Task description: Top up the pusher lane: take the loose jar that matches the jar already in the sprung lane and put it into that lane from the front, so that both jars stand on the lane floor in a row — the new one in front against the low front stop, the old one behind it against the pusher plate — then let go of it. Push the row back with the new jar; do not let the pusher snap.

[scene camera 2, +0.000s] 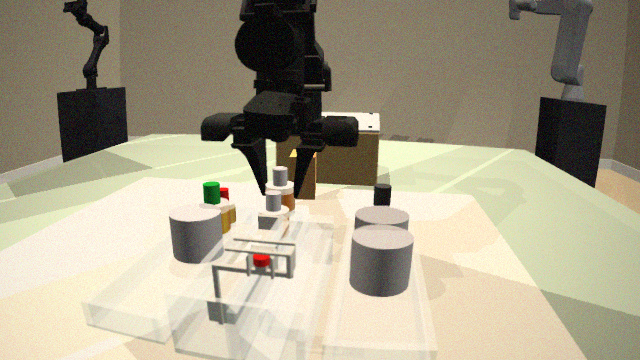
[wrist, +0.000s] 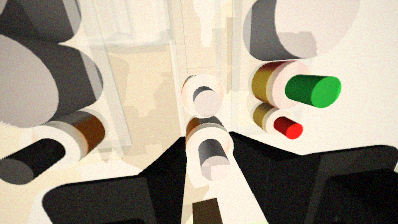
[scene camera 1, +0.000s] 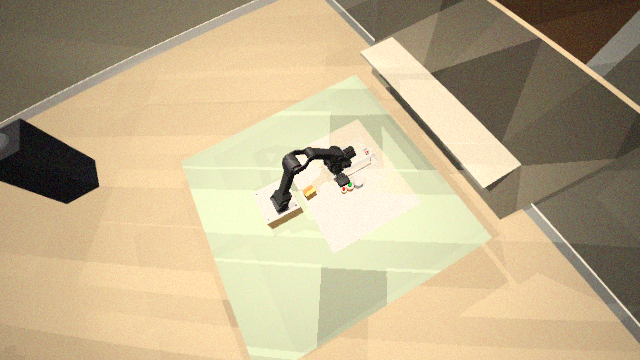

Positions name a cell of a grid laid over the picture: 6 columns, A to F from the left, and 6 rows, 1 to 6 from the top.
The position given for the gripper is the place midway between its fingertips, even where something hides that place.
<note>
In view: the gripper (scene camera 2: C4).
The gripper shows as well in the wrist view (wrist: D4).
</note>
